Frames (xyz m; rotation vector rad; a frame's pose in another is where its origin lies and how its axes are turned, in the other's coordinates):
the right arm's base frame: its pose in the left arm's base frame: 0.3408 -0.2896 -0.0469 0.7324 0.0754 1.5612
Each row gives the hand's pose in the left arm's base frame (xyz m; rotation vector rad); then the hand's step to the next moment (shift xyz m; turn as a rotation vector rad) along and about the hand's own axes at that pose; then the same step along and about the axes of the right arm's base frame.
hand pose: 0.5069 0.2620 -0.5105 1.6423 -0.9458 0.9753
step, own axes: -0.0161 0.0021 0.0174 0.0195 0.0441 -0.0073
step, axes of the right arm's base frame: -0.0211 -0.0015 -0.0109 0.0067 0.0466 0.0128
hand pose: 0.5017 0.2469 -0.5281 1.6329 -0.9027 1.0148
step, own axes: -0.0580 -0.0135 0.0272 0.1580 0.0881 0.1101
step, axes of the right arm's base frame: -0.0414 -0.0229 -0.0452 -0.0678 0.0931 0.1777
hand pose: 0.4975 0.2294 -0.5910 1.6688 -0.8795 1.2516
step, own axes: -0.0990 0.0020 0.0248 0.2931 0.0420 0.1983
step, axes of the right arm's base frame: -0.0580 -0.0276 -0.0793 -0.0818 0.0601 0.3416
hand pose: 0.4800 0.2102 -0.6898 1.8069 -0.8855 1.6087
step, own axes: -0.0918 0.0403 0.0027 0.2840 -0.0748 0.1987
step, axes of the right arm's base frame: -0.0545 -0.0093 -0.0837 -0.0120 -0.0334 0.3528
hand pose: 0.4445 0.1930 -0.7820 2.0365 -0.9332 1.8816
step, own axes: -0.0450 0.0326 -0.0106 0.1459 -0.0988 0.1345
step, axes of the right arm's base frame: -0.0266 0.0011 -0.0499 0.0276 -0.0702 0.2084
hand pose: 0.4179 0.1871 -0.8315 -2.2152 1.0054 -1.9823
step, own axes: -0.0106 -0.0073 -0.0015 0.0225 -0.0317 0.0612
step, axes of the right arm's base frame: 0.0079 -0.0063 -0.0081 0.0031 -0.0490 0.0534
